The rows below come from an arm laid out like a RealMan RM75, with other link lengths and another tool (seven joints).
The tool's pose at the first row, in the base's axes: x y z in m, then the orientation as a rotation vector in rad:
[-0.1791, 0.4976, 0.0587, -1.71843, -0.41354, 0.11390]
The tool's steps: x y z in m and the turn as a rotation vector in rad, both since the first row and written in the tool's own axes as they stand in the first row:
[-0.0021, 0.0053, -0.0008, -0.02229, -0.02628, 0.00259]
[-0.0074, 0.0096, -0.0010, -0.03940, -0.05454, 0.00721]
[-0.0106, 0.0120, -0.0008, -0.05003, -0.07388, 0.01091]
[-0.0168, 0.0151, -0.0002, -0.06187, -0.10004, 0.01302]
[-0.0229, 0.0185, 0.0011, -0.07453, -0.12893, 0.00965]
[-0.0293, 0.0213, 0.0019, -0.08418, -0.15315, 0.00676]
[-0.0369, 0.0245, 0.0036, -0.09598, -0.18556, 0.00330]
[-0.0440, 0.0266, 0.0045, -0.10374, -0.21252, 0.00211]
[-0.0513, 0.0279, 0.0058, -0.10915, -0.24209, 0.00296]
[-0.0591, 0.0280, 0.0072, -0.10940, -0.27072, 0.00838]
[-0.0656, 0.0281, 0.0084, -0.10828, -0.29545, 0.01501]
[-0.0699, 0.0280, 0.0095, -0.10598, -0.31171, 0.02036]
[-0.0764, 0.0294, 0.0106, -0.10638, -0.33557, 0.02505]
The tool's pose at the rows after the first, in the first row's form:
[-0.1797, 0.4954, 0.0534, -1.74100, -0.43345, 0.13432]
[-0.1837, 0.4929, 0.0485, -1.75873, -0.45252, 0.15906]
[-0.1862, 0.4917, 0.0456, -1.76979, -0.46501, 0.17668]
[-0.1915, 0.4898, 0.0415, -1.78142, -0.48411, 0.19895]
[-0.1969, 0.4885, 0.0370, -1.79235, -0.51016, 0.21953]
[-0.2025, 0.4867, 0.0332, -1.80035, -0.53198, 0.23699]
[-0.2094, 0.4853, 0.0286, -1.80975, -0.56075, 0.26094]
[-0.2158, 0.4835, 0.0253, -1.81567, -0.58296, 0.28256]
[-0.2227, 0.4821, 0.0226, -1.81931, -0.60503, 0.30847]
[-0.2304, 0.4808, 0.0211, -1.81868, -0.62163, 0.33787]
[-0.2368, 0.4797, 0.0197, -1.81702, -0.63404, 0.36496]
[-0.2411, 0.4793, 0.0190, -1.81447, -0.64107, 0.38377]
[-0.2472, 0.4780, 0.0164, -1.81361, -0.65471, 0.40843]

